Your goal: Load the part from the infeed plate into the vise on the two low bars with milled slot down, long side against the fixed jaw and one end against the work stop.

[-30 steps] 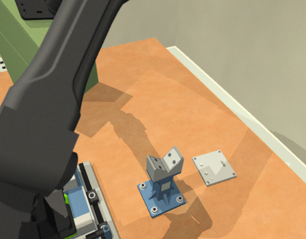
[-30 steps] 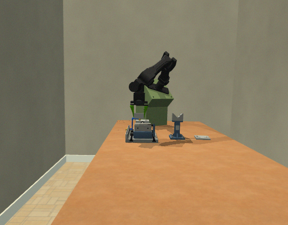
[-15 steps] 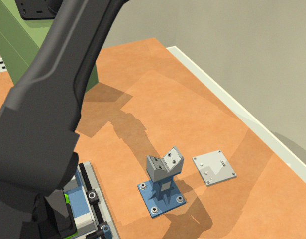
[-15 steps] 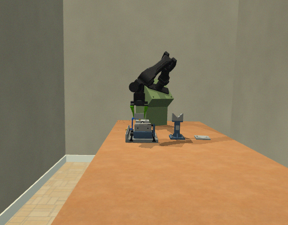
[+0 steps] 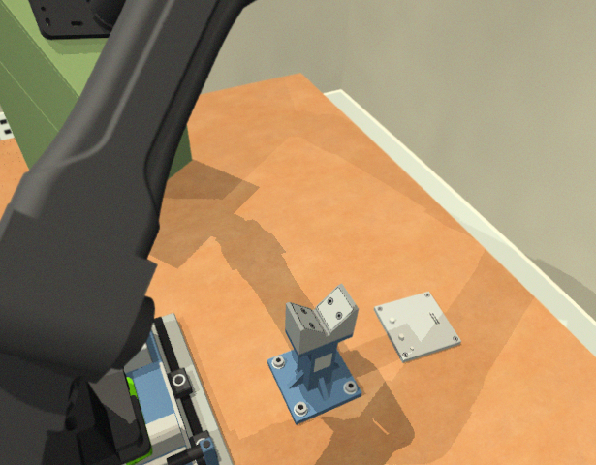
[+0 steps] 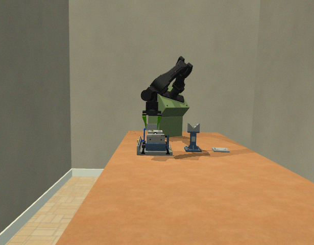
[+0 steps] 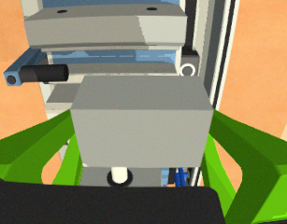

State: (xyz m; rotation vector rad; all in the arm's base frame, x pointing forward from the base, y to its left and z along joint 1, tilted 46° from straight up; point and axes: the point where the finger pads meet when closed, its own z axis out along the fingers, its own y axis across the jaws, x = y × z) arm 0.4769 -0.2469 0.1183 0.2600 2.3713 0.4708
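Now: hand 60 mm above the moving jaw, 30 mm to the right of it and 30 mm past it. Round my hand: fixed jaw (60 mm below, 40 mm ahead, 20 mm to the left); grey part (right at my hand); work stop (70 mm to the left, 50 mm below, 10 mm ahead).
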